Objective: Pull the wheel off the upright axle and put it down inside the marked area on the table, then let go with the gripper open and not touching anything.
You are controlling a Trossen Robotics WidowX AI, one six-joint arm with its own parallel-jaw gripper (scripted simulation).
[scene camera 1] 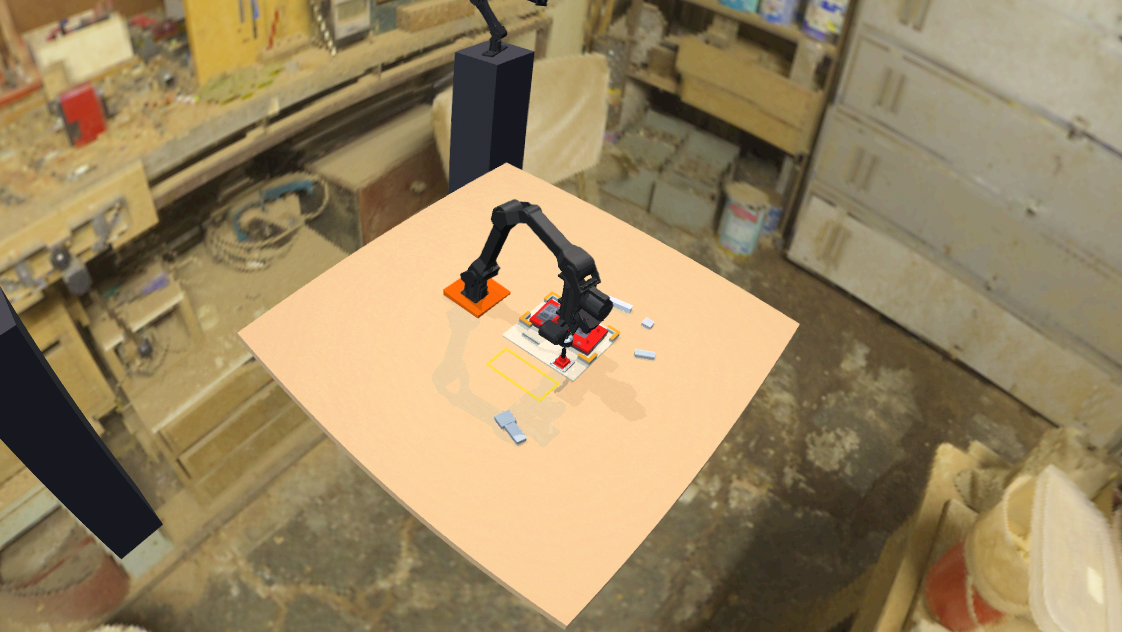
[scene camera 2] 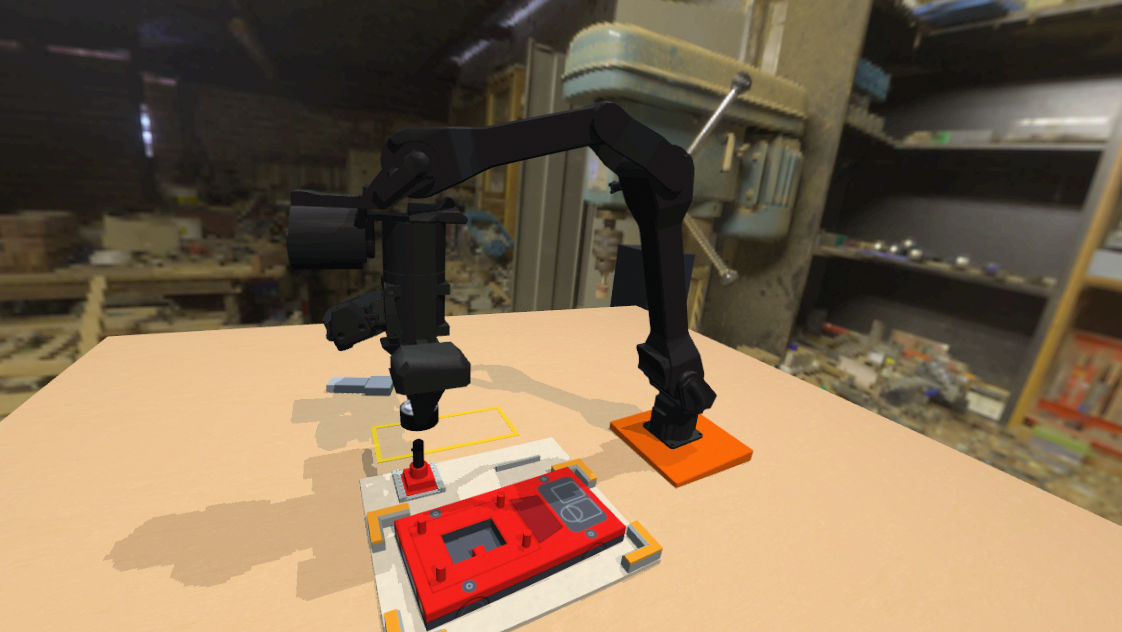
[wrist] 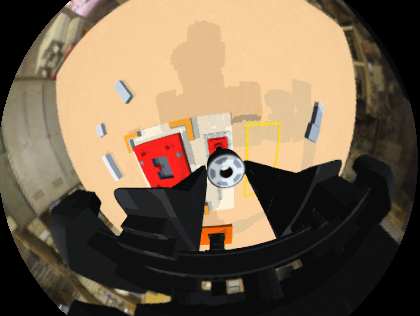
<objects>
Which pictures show my gripper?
Scene camera 1, scene camera 2 and the wrist view: all of them.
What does my gripper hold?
A wheel.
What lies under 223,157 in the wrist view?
A wheel.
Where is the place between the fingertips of my gripper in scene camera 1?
566,340
</objects>
